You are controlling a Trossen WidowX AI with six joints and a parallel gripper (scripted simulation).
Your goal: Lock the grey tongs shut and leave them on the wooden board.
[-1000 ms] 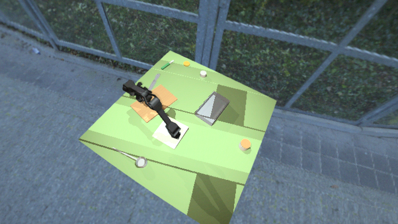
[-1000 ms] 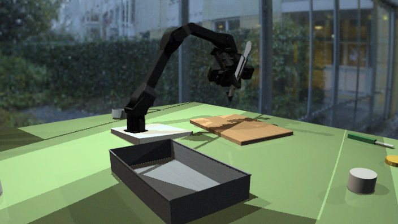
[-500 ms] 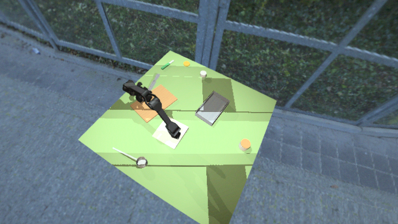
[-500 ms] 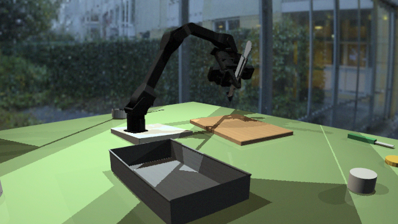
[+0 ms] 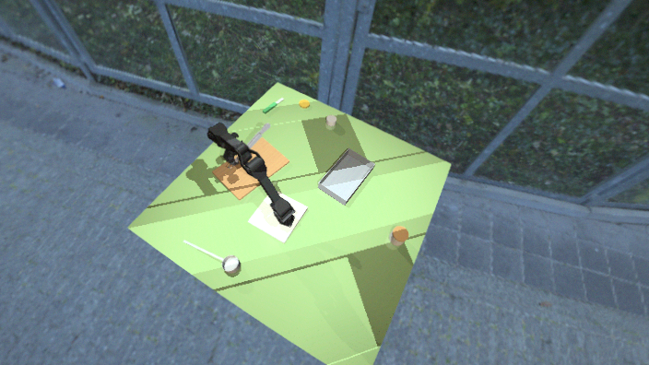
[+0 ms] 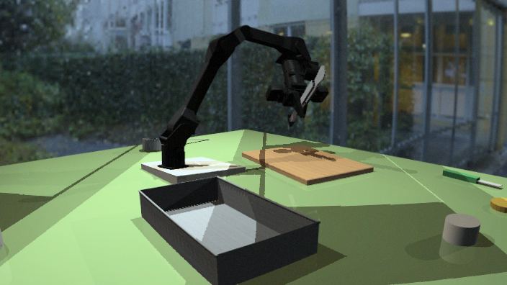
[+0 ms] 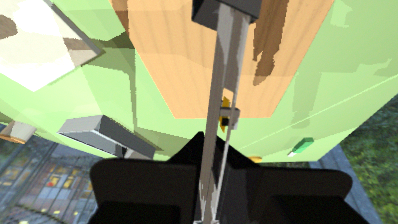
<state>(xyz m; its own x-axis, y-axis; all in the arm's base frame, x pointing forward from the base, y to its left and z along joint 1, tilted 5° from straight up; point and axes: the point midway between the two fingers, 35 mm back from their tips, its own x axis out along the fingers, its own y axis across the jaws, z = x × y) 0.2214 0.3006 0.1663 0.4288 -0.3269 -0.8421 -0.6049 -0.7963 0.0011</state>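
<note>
Right now my gripper tip is 40 mm past the yellow lock piece, 30 mm to the right of it and 10 mm below it. Also, from my gripper tip: wooden board 10 mm to the left, 130 mm below; dark roasting tin 130 mm ahead, 510 mm to the right, 110 mm below; green-handled tool 510 mm ahead, 100 mm to the left, 130 mm below.
</note>
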